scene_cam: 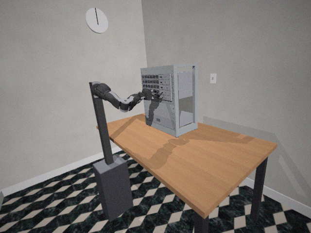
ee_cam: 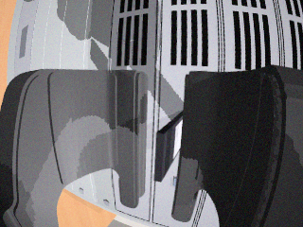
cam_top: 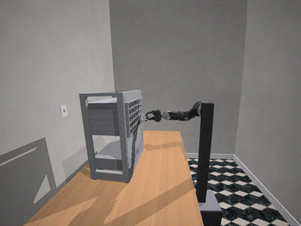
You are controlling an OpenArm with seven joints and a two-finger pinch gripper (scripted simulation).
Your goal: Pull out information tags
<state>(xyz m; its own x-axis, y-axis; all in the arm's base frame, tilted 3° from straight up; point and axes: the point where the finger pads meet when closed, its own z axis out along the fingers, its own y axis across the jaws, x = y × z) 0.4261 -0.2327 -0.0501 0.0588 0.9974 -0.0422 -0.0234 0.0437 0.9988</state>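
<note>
My hand is 90 mm short of the information tag, 10 mm to the left of it and 90 mm below it.
</note>
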